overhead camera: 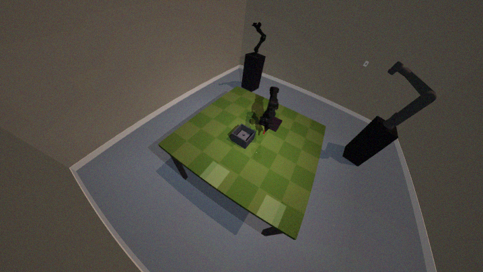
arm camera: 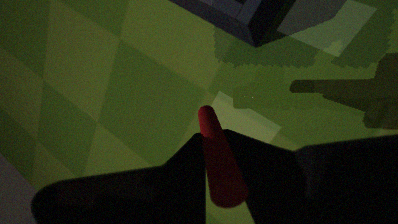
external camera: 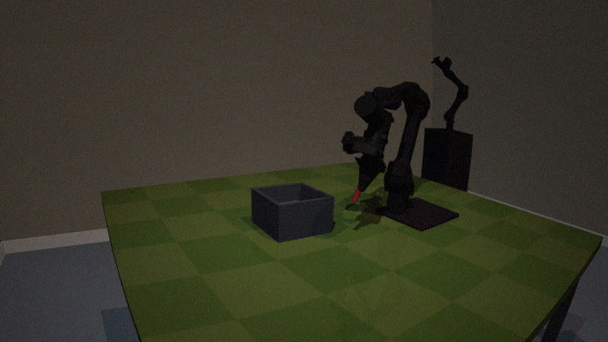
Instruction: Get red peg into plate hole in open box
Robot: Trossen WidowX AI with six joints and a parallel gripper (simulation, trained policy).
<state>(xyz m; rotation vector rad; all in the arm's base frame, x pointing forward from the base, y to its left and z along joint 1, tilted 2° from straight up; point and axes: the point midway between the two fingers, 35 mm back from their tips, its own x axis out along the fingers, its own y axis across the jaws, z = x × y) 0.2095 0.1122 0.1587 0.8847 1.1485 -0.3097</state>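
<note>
Right now the plate is 12 cm ahead of my gripper tip, 14 cm to the right of it and 8 cm below it. Round my gripper tip: grey box (12 cm ahead, 14 cm to the right, 10 cm below); red peg (1 cm to the right, 1 cm above).
</note>
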